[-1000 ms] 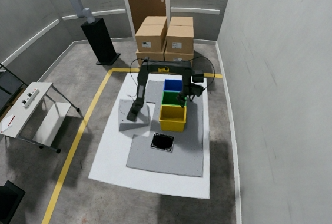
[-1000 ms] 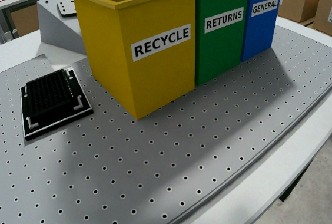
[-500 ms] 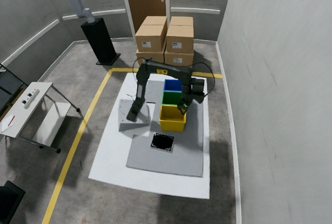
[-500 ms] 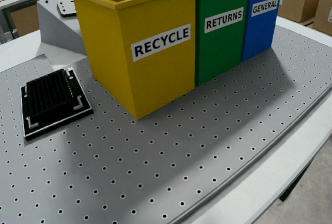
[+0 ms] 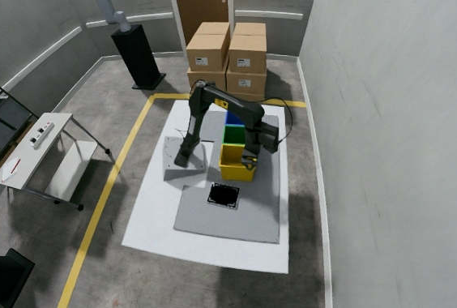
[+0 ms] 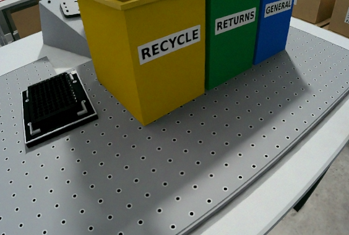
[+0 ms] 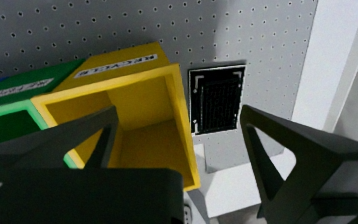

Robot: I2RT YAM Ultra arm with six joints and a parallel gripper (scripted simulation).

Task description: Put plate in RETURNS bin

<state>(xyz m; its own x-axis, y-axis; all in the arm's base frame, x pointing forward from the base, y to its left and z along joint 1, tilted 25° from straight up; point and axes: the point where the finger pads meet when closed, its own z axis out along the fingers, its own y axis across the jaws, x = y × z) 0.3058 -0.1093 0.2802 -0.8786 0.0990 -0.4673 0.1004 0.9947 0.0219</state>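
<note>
The black 96-well plate is 21 cm below my hand, 12 cm to the right of it and 12 cm behind it. Also, from my hand: green RETURNS bin: 17 cm to the left, 14 cm below, 9 cm behind; then black plate nest N1: 22 cm below, 12 cm to the right, 12 cm behind; then yellow RECYCLE bin: 14 cm below, 7 cm behind, 4 cm to the left.
</note>
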